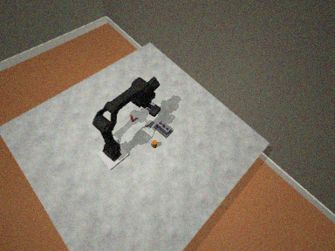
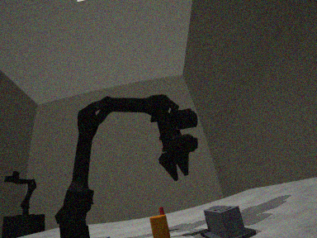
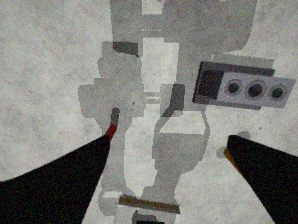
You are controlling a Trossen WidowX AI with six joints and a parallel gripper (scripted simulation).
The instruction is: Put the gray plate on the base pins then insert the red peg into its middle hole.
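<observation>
The red peg is 60 mm behind my gripper tip, 80 mm to the left of it and 110 mm below it. From my gripper tip the other things lie so: small orange block: 100 mm behind, 160 mm to the right, 110 mm below; dark flat base: 30 mm ahead, 130 mm to the right, 150 mm below; gray plate: 30 mm ahead, 130 mm to the right, 110 mm below.
</observation>
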